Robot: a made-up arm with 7 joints. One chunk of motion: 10 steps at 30 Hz.
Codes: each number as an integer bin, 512 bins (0 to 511) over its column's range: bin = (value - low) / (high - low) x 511, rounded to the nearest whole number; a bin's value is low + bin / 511 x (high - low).
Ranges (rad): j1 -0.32..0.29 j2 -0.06..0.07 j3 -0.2..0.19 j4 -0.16..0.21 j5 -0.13..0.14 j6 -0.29..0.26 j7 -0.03..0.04
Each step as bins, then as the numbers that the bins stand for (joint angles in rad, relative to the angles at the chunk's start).
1 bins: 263 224 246 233 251 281 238
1 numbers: -0.0060 -0.0030 -0.0123 0.0087 0.0026 0.0124 0.0026
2 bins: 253 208 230 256 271 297 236
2 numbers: -0.0180 -0.0071 -0.0245 0.0254 0.0132 0.0297 0.0023
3 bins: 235 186 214 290 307 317 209
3 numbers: -0.0395 -0.0127 -0.0367 0.0500 0.0322 0.0512 -0.0014
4 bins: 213 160 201 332 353 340 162
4 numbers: -0.0657 -0.0193 -0.0466 0.0804 0.0565 0.0759 -0.0078
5 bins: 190 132 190 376 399 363 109
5 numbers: -0.0932 -0.0264 -0.0550 0.1123 0.0808 0.1007 -0.0151
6 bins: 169 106 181 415 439 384 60
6 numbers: -0.1183 -0.0330 -0.0619 0.1405 0.1020 0.1233 -0.0218
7 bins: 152 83 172 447 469 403 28
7 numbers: -0.1386 -0.0389 -0.0687 0.1637 0.1178 0.1438 -0.0262
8 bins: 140 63 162 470 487 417 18
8 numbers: -0.1529 -0.0440 -0.0764 0.1803 0.1273 0.1588 -0.0275
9 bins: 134 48 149 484 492 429 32
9 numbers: -0.1600 -0.0478 -0.0863 0.1905 0.1300 0.1717 -0.0256
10 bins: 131 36 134 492 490 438 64
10 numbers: -0.1636 -0.0508 -0.0977 0.1962 0.1289 0.1814 -0.0212
